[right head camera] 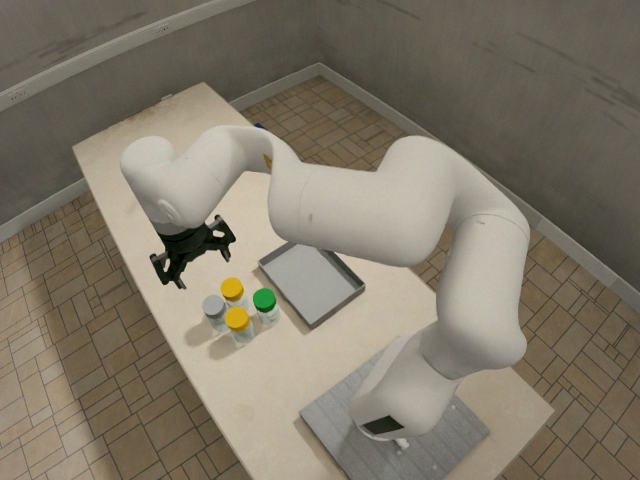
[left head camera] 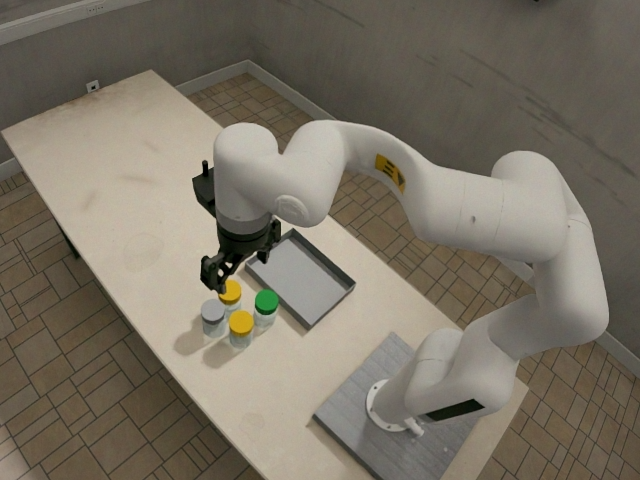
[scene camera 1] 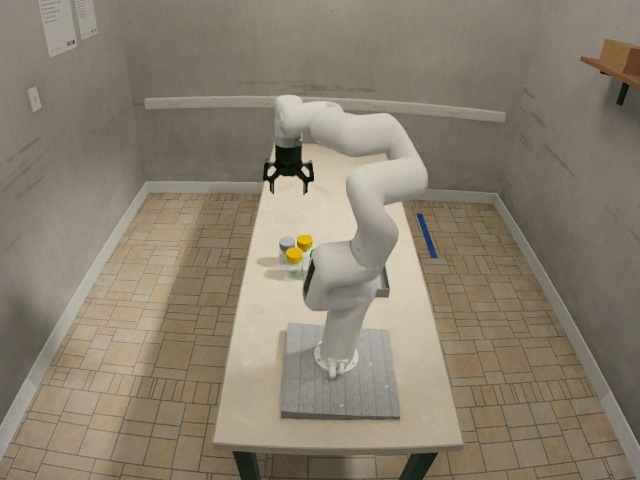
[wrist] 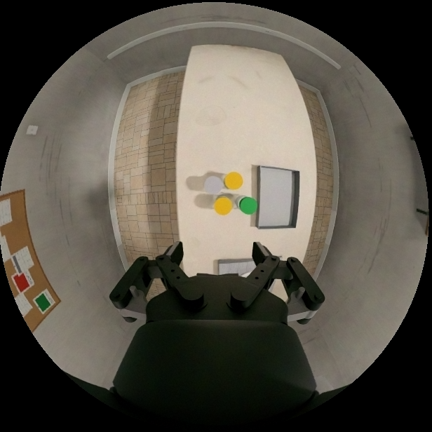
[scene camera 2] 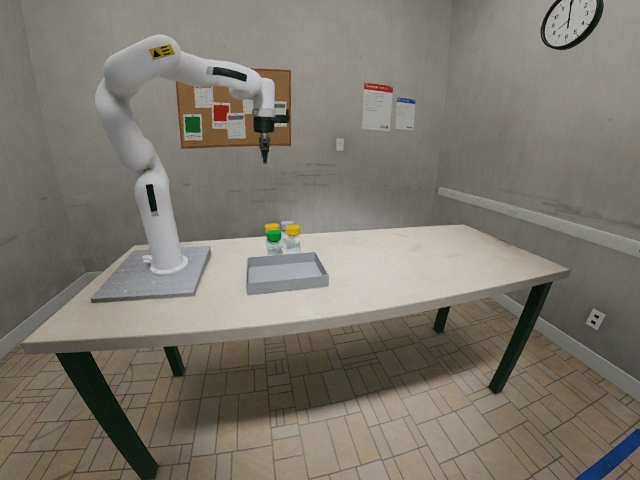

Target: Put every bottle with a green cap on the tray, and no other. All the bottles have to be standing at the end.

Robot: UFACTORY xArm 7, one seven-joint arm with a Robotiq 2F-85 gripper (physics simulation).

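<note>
A bottle with a green cap (left head camera: 266,302) (right head camera: 264,299) (scene camera 2: 273,235) (wrist: 248,205) stands on the table beside the grey tray (left head camera: 330,310) (right head camera: 338,310) (scene camera 2: 287,287) (wrist: 277,228). Close by stand two yellow-capped bottles, one nearer the robot base (left head camera: 241,323) (right head camera: 237,319) (scene camera 1: 294,255) (wrist: 223,205) and one farther (left head camera: 230,292) (right head camera: 232,289) (scene camera 1: 305,241) (wrist: 233,180), and a grey-capped bottle (left head camera: 212,312) (right head camera: 214,306) (scene camera 1: 286,243) (wrist: 213,184). My gripper (right head camera: 203,269) (scene camera 1: 288,193) (scene camera 2: 265,162) (wrist: 217,248) is open and empty, high above the table, pointing down. In scene camera 1 my arm mostly hides the green-capped bottle.
The four bottles stand close together, with narrow gaps. The tray has low raised walls. My base stands on a grey board (left head camera: 351,413) (right head camera: 330,413) (scene camera 1: 305,392) (scene camera 2: 124,284) at the near end of the table (scene camera 1: 258,361) (scene camera 2: 387,289).
</note>
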